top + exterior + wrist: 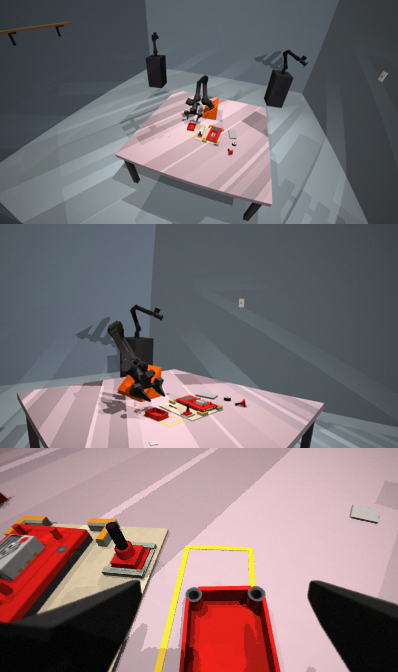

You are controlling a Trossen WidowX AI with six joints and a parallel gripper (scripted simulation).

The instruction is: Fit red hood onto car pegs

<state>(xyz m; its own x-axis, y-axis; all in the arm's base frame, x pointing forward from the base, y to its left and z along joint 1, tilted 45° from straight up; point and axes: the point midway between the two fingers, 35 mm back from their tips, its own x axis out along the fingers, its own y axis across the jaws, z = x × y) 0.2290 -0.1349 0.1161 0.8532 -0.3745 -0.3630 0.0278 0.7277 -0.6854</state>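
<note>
Right now the red hood is 1 cm behind my gripper tip and 8 cm below it. The rest, counted from my gripper tip: grey plate: 42 cm to the left, 9 cm below; white-and-black wheel: 13 cm ahead, 44 cm to the left, 8 cm below.
</note>
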